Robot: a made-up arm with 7 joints. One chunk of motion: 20 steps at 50 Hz.
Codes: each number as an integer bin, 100 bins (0 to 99) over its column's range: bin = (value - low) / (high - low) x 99, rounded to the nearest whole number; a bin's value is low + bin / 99 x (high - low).
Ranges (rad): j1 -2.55..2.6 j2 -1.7..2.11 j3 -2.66..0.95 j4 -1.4..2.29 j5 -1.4..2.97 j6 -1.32..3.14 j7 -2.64..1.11
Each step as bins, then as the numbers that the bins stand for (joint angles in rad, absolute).
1 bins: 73 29 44 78 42 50 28
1 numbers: 1.2475 -0.5839 -1.0556 1.5073 0.4539 0.9325 -1.5794
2 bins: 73 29 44 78 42 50 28
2 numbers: 1.2475 -0.5839 -1.0556 1.5073 0.4539 0.9325 -1.5794
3 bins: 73 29 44 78 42 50 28
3 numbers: 1.2475 -0.5839 -1.0556 1.5073 0.4539 0.9325 -1.5794
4 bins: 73 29 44 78 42 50 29
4 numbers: 1.2475 -0.5839 -1.0556 1.5073 0.4539 0.9325 -1.5415
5 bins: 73 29 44 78 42 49 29
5 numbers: 1.2475 -0.5839 -1.0556 1.5073 0.4539 0.8875 -1.5415
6 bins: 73 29 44 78 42 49 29
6 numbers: 1.2475 -0.5839 -1.0556 1.5073 0.4539 0.8875 -1.5415
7 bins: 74 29 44 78 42 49 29
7 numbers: 1.2995 -0.5839 -1.0556 1.5073 0.4539 0.8875 -1.5415
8 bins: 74 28 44 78 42 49 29
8 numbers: 1.2995 -0.6224 -1.0556 1.5073 0.4539 0.8875 -1.5415
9 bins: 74 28 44 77 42 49 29
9 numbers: 1.2995 -0.6224 -1.0556 1.4700 0.4539 0.8875 -1.5415
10 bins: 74 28 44 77 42 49 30
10 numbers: 1.2995 -0.6224 -1.0556 1.4700 0.4539 0.8875 -1.5036
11 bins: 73 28 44 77 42 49 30
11 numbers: 1.2475 -0.6224 -1.0556 1.4700 0.4539 0.8875 -1.5036
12 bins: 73 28 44 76 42 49 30
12 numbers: 1.2475 -0.6224 -1.0556 1.4327 0.4539 0.8875 -1.5036
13 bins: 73 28 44 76 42 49 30
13 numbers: 1.2475 -0.6224 -1.0556 1.4327 0.4539 0.8875 -1.5036
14 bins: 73 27 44 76 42 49 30
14 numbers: 1.2475 -0.6609 -1.0556 1.4327 0.4539 0.8875 -1.5036
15 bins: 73 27 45 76 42 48 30
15 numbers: 1.2475 -0.6609 -1.0191 1.4327 0.4539 0.8424 -1.5036
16 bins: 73 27 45 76 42 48 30
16 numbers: 1.2475 -0.6609 -1.0191 1.4327 0.4539 0.8424 -1.5036
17 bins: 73 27 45 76 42 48 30
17 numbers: 1.2475 -0.6609 -1.0191 1.4327 0.4539 0.8424 -1.5036
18 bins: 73 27 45 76 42 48 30
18 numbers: 1.2475 -0.6609 -1.0191 1.4327 0.4539 0.8424 -1.5036
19 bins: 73 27 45 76 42 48 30
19 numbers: 1.2475 -0.6609 -1.0191 1.4327 0.4539 0.8424 -1.5036
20 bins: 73 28 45 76 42 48 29
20 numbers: 1.2475 -0.6224 -1.0191 1.4327 0.4539 0.8424 -1.5415
